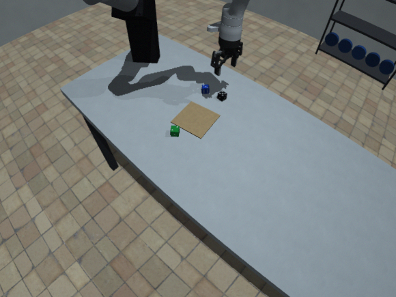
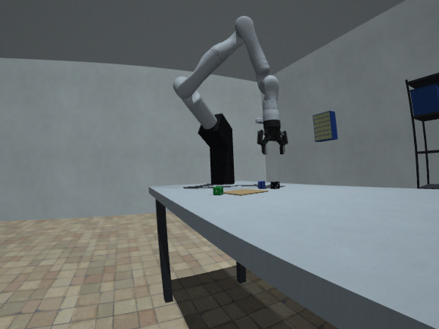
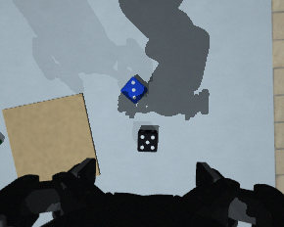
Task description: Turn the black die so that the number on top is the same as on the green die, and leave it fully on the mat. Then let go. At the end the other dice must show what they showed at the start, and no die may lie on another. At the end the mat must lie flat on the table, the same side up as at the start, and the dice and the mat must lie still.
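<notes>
The black die is 14 cm below my hand. Also, from my hand: tan mat (5 cm behind, 15 cm to the right, 15 cm below); then blue die (8 cm behind, 1 cm to the left, 14 cm below); then green die (9 cm behind, 25 cm to the right, 14 cm below).
</notes>
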